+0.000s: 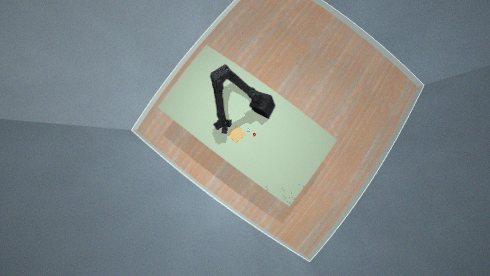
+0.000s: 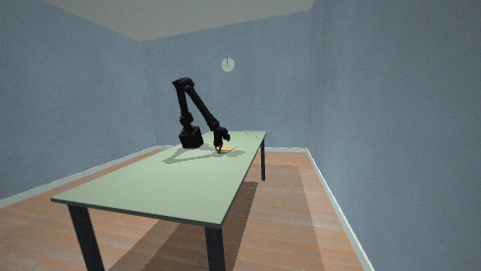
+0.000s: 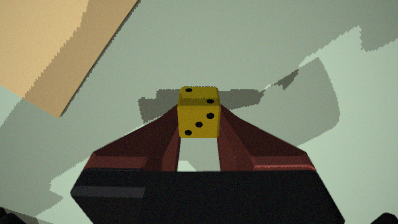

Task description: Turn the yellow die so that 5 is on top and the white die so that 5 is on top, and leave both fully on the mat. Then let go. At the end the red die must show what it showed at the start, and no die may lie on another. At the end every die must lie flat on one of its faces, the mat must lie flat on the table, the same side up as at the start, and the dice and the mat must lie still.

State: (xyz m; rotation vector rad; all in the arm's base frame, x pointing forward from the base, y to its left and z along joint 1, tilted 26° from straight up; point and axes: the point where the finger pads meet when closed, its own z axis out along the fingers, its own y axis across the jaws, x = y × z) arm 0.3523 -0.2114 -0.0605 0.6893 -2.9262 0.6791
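Now: the tan mat 40 mm ahead of my hand, 140 mm to the left of it and 10 mm below it. Also, from my hand: red die: 60 mm behind, 300 mm to the left; then yellow die: 10 mm ahead; then white die: 70 mm behind, 220 mm to the left.
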